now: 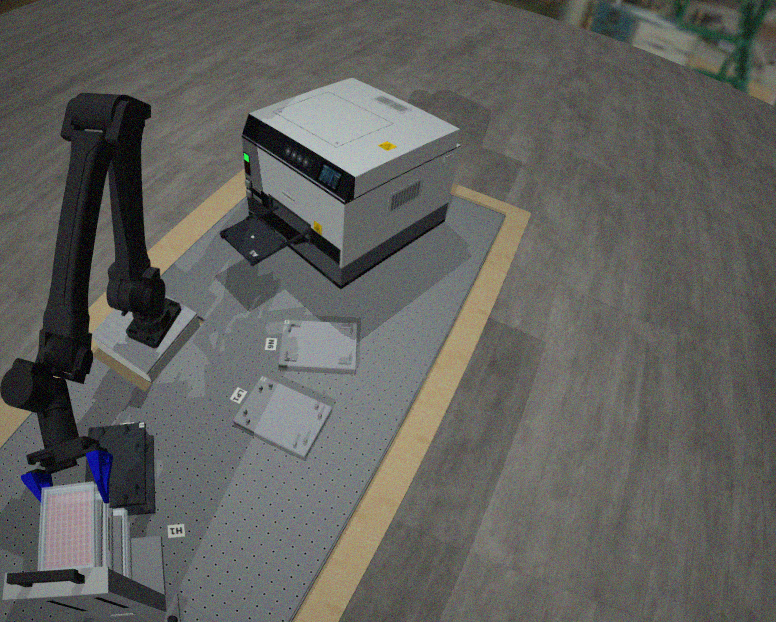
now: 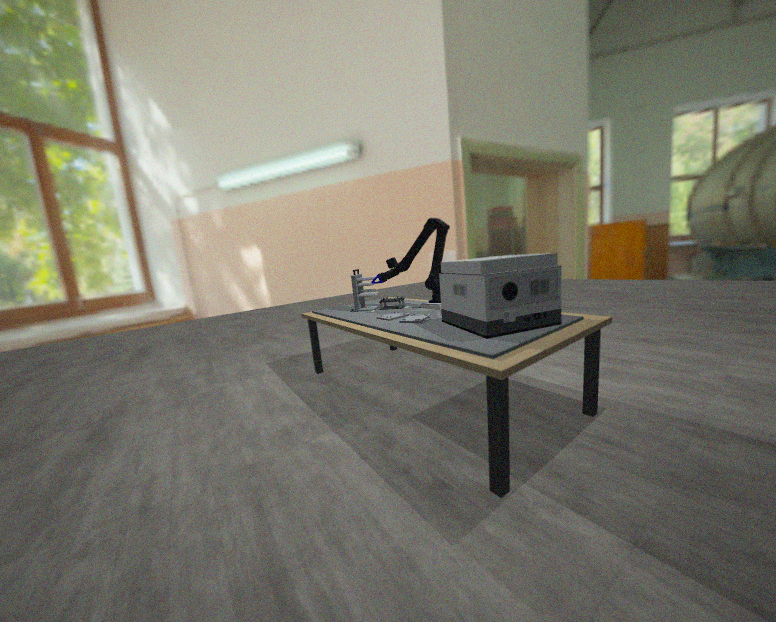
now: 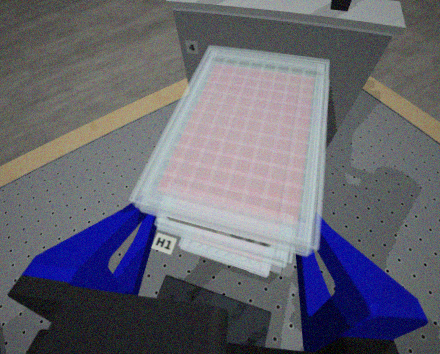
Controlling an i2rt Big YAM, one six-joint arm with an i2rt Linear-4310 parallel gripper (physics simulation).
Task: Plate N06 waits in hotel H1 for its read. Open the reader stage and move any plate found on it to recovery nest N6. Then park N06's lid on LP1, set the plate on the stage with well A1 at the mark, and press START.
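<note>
A lidded plate with pink wells lies at the top level of hotel H1, by the mark 4. My gripper is shut on this plate near its front end, one blue finger at each long side. I cannot tell whether the plate touches its shelf. Other plates show below it. The reader has its dark stage out, with an A1 mark and no plate on it. Nest N6 and nest LP1 hold no visible plate or lid.
A dark flat fixture lies beside the hotel, near the gripper. The arm's base plinth stands between the hotel side and the reader. The wooden table edge runs past the nests. The reader shows a green light.
</note>
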